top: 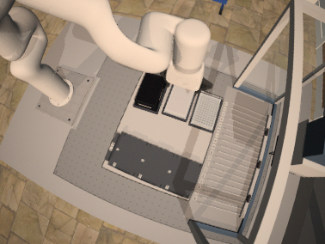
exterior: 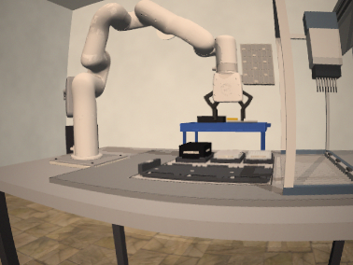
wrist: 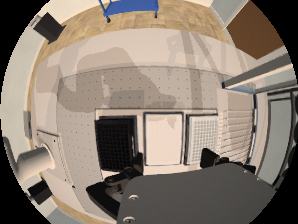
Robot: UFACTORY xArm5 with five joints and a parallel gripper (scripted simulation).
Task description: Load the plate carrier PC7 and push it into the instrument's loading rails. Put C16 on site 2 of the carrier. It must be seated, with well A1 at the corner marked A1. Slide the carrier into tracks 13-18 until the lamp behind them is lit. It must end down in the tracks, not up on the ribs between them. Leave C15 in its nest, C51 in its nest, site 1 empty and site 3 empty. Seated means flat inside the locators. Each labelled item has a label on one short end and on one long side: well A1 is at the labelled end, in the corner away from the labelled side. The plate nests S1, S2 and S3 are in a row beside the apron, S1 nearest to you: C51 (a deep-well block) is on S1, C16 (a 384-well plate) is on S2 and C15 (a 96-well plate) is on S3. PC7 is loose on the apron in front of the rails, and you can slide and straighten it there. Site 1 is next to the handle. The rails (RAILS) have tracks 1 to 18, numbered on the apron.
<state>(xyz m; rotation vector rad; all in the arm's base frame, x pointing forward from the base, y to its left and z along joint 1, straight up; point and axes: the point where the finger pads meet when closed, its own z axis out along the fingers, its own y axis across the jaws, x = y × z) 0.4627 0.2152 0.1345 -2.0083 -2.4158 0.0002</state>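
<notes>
My hand is 130 mm above the plate nest S2. The rest, counted from my hand: instrument frame post (370 mm to the right, 260 mm ahead, 110 mm above); carrier PC7 (260 mm to the right, 120 mm below, 40 mm ahead); black deep-well block C51 (110 mm below, 110 mm behind, 30 mm to the right).
</notes>
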